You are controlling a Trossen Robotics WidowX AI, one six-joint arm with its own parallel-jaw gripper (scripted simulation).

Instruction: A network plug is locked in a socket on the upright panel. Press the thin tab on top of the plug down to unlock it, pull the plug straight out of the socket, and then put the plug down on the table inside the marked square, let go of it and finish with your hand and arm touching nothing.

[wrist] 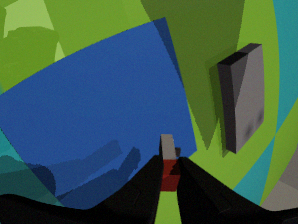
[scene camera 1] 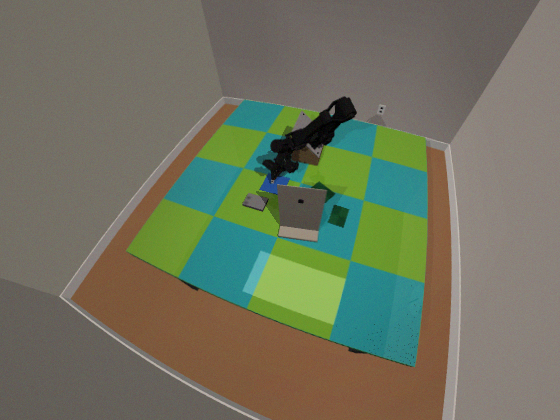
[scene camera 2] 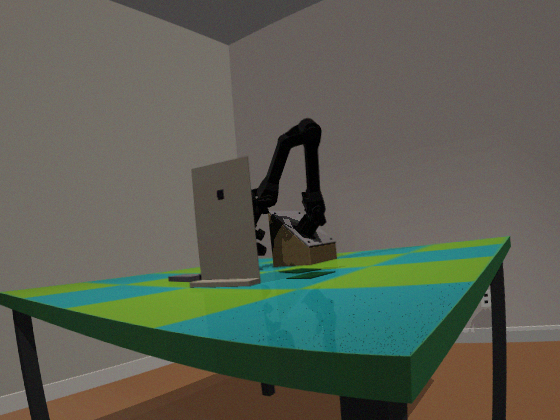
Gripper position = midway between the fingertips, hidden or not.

In view: my gripper (wrist: 169,163), a network plug (wrist: 171,175), a flat grey block (wrist: 241,75), a grey panel (scene camera 2: 228,257) and a blue marked square (wrist: 85,125).
The grey panel shows as well in scene camera 1 (scene camera 1: 300,209). Scene camera 2 does not show the network plug, which is hidden by the grey panel.
